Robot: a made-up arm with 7 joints. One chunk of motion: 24 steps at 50 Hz.
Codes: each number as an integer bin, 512 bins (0 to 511) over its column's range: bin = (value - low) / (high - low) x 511, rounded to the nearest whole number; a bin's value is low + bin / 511 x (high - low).
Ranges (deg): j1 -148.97..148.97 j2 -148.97..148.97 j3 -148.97..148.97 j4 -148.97..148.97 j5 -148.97..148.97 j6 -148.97..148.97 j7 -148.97..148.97
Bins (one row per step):
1: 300 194 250 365 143 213 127
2: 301 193 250 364 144 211 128
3: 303 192 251 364 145 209 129
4: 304 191 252 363 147 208 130
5: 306 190 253 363 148 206 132
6: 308 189 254 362 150 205 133
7: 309 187 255 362 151 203 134
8: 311 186 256 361 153 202 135
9: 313 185 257 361 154 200 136
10: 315 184 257 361 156 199 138
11: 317 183 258 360 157 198 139
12: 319 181 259 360 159 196 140
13: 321 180 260 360 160 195 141
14: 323 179 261 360 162 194 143
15: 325 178 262 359 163 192 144
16: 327 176 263 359 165 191 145
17: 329 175 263 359 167 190 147
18: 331 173 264 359 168 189 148
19: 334 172 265 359 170 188 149
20: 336 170 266 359 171 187 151
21: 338 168 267 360 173 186 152
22: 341 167 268 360 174 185 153
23: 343 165 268 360 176 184 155
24: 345 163 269 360 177 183 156
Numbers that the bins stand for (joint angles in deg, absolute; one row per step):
1: 25.95 -35.86 -3.21 63.84 -65.59 -24.78 -74.92
2: 26.53 -36.44 -3.21 63.26 -65.01 -25.95 -74.34
3: 27.70 -37.02 -2.62 63.26 -64.43 -27.11 -73.76
4: 28.28 -37.61 -2.04 62.68 -63.26 -27.70 -73.17
5: 29.44 -38.19 -1.46 62.68 -62.68 -28.86 -72.01
6: 30.61 -38.77 -0.87 62.10 -61.51 -29.44 -71.42
7: 31.19 -39.94 -0.29 62.10 -60.93 -30.61 -70.84
8: 32.36 -40.52 0.29 61.51 -59.76 -31.19 -70.26
9: 33.53 -41.11 0.87 61.51 -59.18 -32.36 -69.67
10: 34.69 -41.69 0.87 61.51 -58.01 -32.94 -68.51
11: 35.86 -42.27 1.46 60.93 -57.43 -33.53 -67.93
12: 37.02 -43.44 2.04 60.93 -56.26 -34.69 -67.34
13: 38.19 -44.02 2.62 60.93 -55.68 -35.27 -66.76
14: 39.36 -44.60 3.21 60.93 -54.52 -35.86 -65.59
15: 40.52 -45.19 3.79 60.35 -53.93 -37.02 -65.01
16: 41.69 -46.35 4.37 60.35 -52.77 -37.61 -64.43
17: 42.85 -46.94 4.37 60.35 -51.60 -38.19 -63.26
18: 44.02 -48.10 4.96 60.35 -51.02 -38.77 -62.68
19: 45.77 -48.68 5.54 60.35 -49.85 -39.36 -62.10
20: 46.94 -49.85 6.12 60.35 -49.27 -39.94 -60.93
21: 48.10 -51.02 6.71 60.93 -48.10 -40.52 -60.35
22: 49.85 -51.60 7.29 60.93 -47.52 -41.11 -59.76
23: 51.02 -52.77 7.29 60.93 -46.35 -41.69 -58.60
24: 52.18 -53.93 7.87 60.93 -45.77 -42.27 -58.01

